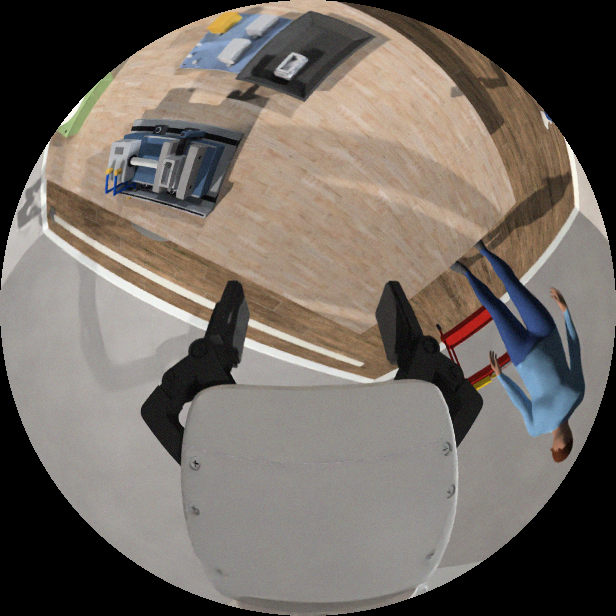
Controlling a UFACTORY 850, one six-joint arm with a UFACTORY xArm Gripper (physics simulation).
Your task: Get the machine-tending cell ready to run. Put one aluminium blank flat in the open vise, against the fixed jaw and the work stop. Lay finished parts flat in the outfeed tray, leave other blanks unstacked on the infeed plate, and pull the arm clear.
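Observation:
My gripper (313, 310) is open and empty, high above the table's near edge. The blue and grey vise (172, 163) stands far off at the upper left, its jaws apart; whether a blank lies between them is too small to tell. The blue infeed plate (232, 43) lies at the top with two pale grey blanks (234, 50) (261, 24) lying apart and a yellow piece (224, 21) on it. The dark outfeed tray (307, 51) sits right of the plate and holds one light finished part (289, 64) lying flat.
A green patch (86, 109) shows at the far left edge. A figure in blue (534, 356) stands beyond the table on the right beside a red and yellow rack (468, 350). The wooden table is edged by a white line (201, 301).

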